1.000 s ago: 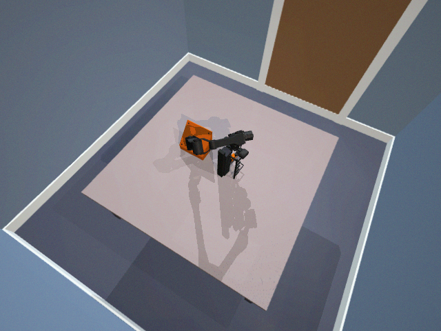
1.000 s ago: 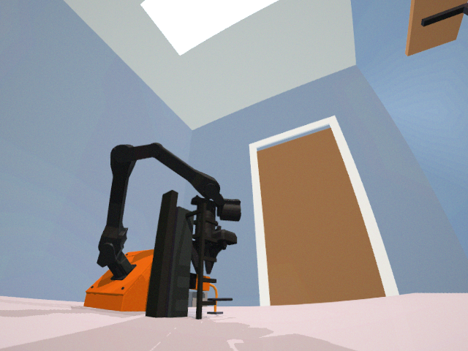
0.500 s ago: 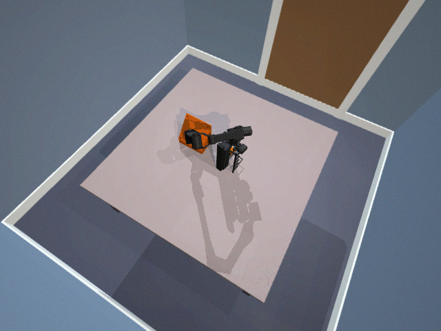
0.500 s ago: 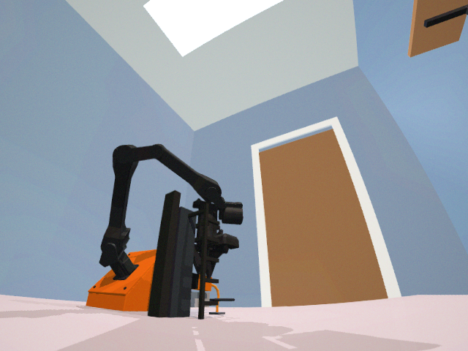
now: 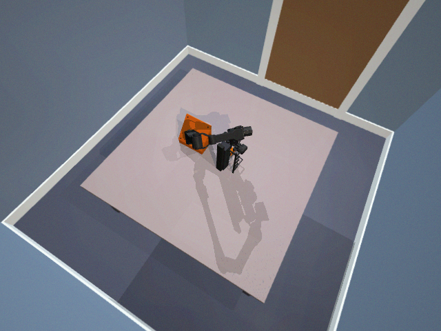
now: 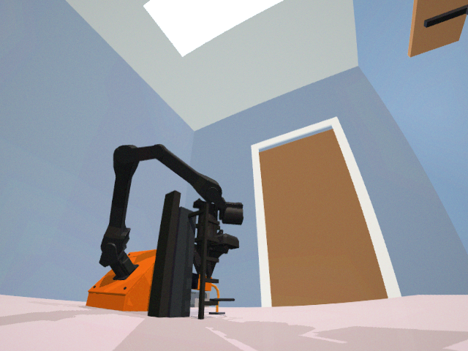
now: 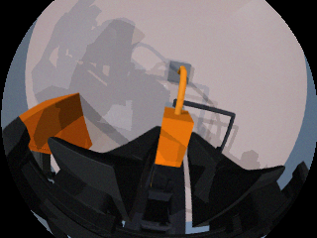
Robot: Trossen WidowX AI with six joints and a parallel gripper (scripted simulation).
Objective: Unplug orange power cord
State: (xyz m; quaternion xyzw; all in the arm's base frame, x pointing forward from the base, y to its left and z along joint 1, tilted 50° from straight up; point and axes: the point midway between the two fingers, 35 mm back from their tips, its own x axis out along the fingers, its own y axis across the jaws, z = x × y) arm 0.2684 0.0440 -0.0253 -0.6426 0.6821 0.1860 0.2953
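The orange plug lies 30 mm to the right of my gripper tip. The rest, counted from my gripper tip: thin dark rack (70 mm ahead, 100 mm to the right, 30 mm above).
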